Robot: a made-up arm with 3 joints.
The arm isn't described. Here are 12 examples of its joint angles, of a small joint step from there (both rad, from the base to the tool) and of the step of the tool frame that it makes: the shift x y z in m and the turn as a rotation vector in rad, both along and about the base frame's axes.
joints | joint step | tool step
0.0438 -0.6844 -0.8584 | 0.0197 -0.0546 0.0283 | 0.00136 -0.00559 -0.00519 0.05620 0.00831 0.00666
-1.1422 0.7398 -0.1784 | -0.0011 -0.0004 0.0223 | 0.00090 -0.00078 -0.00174 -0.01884 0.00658 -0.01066
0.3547 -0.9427 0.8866 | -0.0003 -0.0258 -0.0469 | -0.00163 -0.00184 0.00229 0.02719 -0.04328 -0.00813
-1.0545 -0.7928 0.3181 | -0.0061 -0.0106 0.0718 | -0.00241 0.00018 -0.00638 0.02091 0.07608 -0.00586
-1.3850 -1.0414 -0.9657 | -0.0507 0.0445 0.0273 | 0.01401 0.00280 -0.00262 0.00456 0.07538 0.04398
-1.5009 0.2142 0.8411 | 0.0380 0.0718 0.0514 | -0.00480 0.00018 -0.00025 -0.04386 -0.00346 0.06472
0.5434 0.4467 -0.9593 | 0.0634 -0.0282 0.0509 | 0.00531 -0.00090 -0.00668 0.04997 -0.03659 -0.01903
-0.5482 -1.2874 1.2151 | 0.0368 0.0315 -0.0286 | 0.00254 -0.00254 -0.00042 -0.03800 -0.05882 0.00122
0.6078 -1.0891 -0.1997 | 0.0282 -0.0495 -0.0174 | 0.00186 -0.00358 -0.00727 0.04442 -0.04316 0.02101
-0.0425 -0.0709 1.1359 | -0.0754 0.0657 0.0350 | -0.00018 -0.00001 0.00372 -0.06464 0.10525 -0.01296
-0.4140 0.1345 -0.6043 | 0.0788 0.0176 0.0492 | -0.00600 0.00172 -0.01090 -0.02525 -0.04207 -0.02508
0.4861 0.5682 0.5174 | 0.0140 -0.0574 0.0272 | 0.00051 -0.00563 0.00051 0.06373 -0.00222 0.00648
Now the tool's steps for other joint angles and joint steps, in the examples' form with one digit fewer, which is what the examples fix.
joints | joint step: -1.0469 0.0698 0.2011 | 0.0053 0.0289 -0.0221
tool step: -0.0010 0.0035 0.0016 -0.0035 -0.0226 0.0331
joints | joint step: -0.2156 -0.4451 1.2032 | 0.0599 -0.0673 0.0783
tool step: -0.0024 -0.0006 -0.0131 0.0697 0.0179 -0.0213
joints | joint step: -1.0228 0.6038 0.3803 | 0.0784 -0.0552 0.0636
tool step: -0.0038 -0.0081 -0.0030 -0.0155 -0.0529 -0.0817
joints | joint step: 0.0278 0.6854 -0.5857 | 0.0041 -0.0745 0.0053
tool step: 0.0001 -0.0052 0.0060 0.0750 -0.0023 -0.0028
